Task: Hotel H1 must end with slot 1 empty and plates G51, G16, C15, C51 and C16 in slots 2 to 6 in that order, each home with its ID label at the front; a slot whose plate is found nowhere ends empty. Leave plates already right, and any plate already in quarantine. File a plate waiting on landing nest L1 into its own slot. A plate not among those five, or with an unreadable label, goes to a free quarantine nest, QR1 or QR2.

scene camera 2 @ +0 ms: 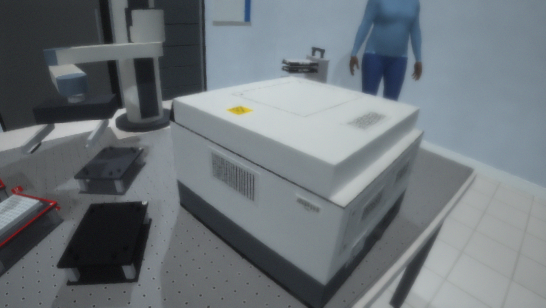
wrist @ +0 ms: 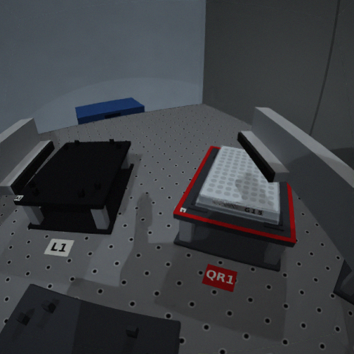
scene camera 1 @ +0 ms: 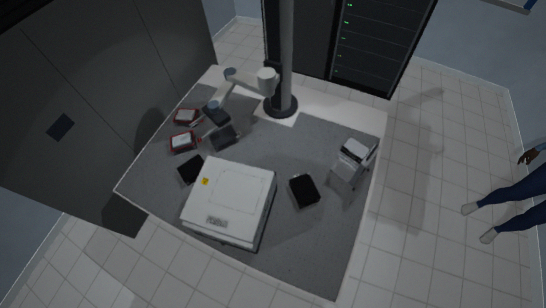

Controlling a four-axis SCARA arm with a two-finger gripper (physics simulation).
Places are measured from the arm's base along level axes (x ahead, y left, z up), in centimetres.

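Where they show: gripper, fingertip midpoint: (scene camera 2: 56,147) (scene camera 1: 195,132); arm's base, origin of the base link: (scene camera 2: 146,121) (scene camera 1: 280,105).
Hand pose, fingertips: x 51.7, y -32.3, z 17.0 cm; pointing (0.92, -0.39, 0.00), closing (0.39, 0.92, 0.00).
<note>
Each offset is from my fingertips to the centre of the thing. "spot": to the spot under its first point.
My gripper (scene camera 1: 196,132) (scene camera 2: 61,146) (wrist: 143,125) is open and empty, raised above the table near the grey nest. In the wrist view, the white plate labelled G15 @(dx +3.8, dy -13.3, dz -10.0 cm) (wrist: 240,182) (scene camera 1: 182,140) (scene camera 2: 17,210) sits on the red-rimmed nest QR1 (wrist: 235,227), below and beyond the right finger. The black landing nest L1 @(dx +17.6, dy +4.5, dz -12.7 cm) (wrist: 82,170) (scene camera 1: 190,169) (scene camera 2: 107,232) bears no plate. Another white plate @(dx -15.0, dy -23.8, dz -10.0 cm) (scene camera 1: 186,114) sits on the other red-rimmed nest, in scene camera 1. Hotel H1 @(spot: dx -17.6, dy +89.6, dz -14.9 cm) (scene camera 1: 347,171) stands at the right with a white plate (scene camera 1: 356,148) at its top; its labels and lower slots are unreadable.
A dark grey nest @(dx -9.5, dy +10.8, dz -12.7 cm) (scene camera 1: 223,137) (scene camera 2: 112,162) (wrist: 90,325) stands in front of the arm. A large white instrument @(dx +28.5, dy +40.6, dz -3.0 cm) (scene camera 1: 230,200) (scene camera 2: 280,115) stands beside L1. A black nest @(dx +3.8, dy +70.1, dz -13.0 cm) (scene camera 1: 304,190) stands between it and the hotel. A grey wall (scene camera 1: 90,100) borders the quarantine side.
</note>
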